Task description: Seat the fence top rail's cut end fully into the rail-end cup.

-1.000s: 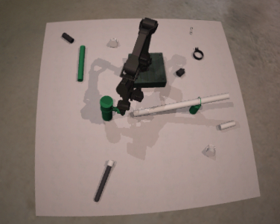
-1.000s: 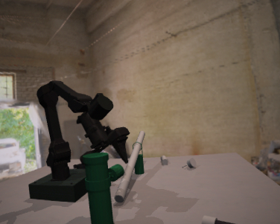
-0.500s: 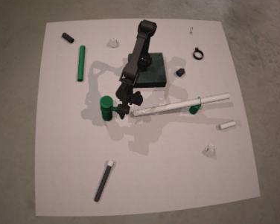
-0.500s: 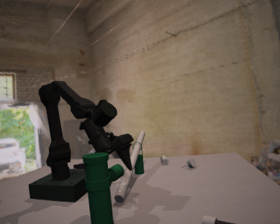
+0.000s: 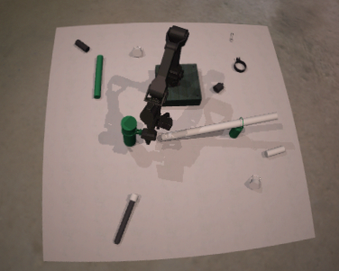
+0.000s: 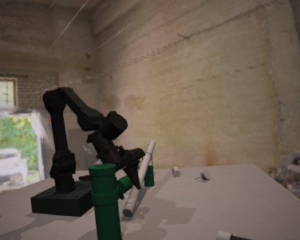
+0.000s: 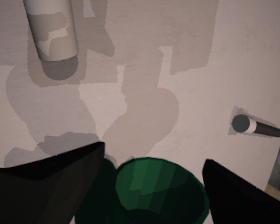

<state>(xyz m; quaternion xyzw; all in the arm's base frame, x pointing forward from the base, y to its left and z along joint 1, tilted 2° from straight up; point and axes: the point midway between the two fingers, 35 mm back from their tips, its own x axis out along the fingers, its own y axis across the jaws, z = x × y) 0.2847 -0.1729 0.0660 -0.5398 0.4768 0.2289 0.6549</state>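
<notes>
The green rail-end cup lies 20 mm behind my gripper tip, 20 mm to the right of it and 30 mm above it. Round my gripper tip: small green post: 10 mm ahead, 430 mm to the left; then green pipe: 430 mm behind, 180 mm to the right, 90 mm below; then short white tube: 150 mm ahead, 610 mm to the left, 90 mm below.
</notes>
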